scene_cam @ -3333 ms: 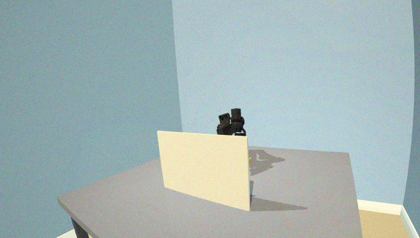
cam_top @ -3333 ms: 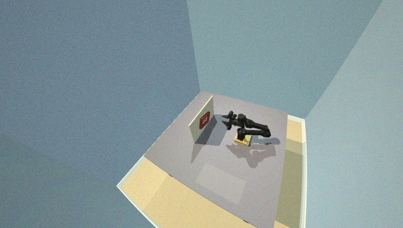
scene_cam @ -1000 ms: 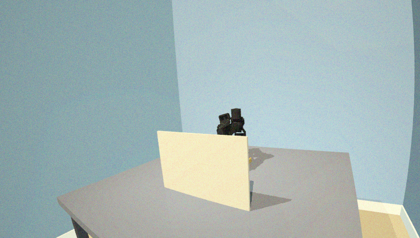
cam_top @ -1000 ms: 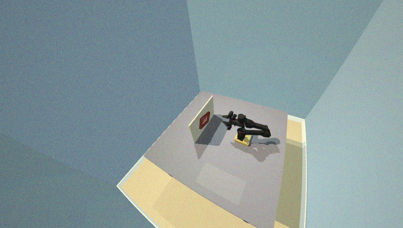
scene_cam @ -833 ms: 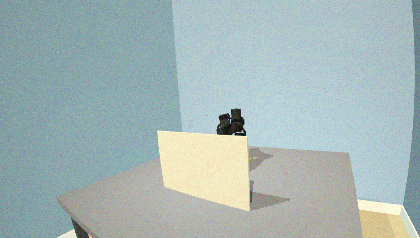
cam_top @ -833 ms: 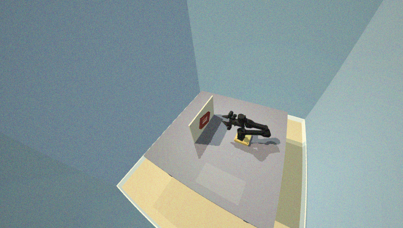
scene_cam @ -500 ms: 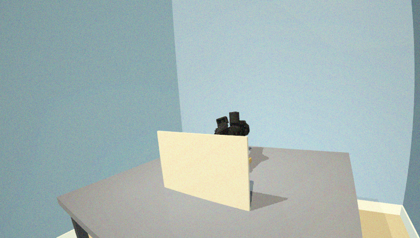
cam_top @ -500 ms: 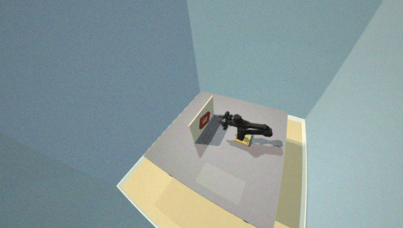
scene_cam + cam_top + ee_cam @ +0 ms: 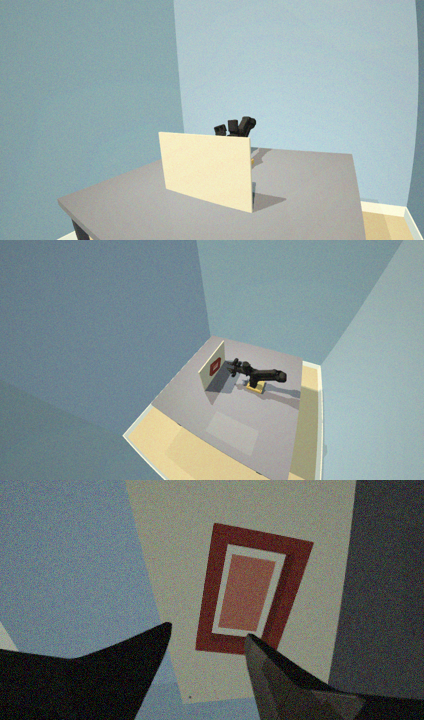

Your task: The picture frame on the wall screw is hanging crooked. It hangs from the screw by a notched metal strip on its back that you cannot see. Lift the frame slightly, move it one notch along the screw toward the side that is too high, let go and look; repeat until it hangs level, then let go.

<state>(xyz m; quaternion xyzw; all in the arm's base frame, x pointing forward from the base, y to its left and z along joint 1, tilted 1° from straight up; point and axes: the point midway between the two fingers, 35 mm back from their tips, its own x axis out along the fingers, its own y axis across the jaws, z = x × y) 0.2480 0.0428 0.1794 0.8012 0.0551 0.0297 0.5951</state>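
My gripper tip is 12 cm short of the dark red picture frame, 5 cm above it and 4 cm to the right of it. The rest, counted from my gripper tip: cream wall panel (14 cm ahead, 6 cm below, 2 cm to the left).
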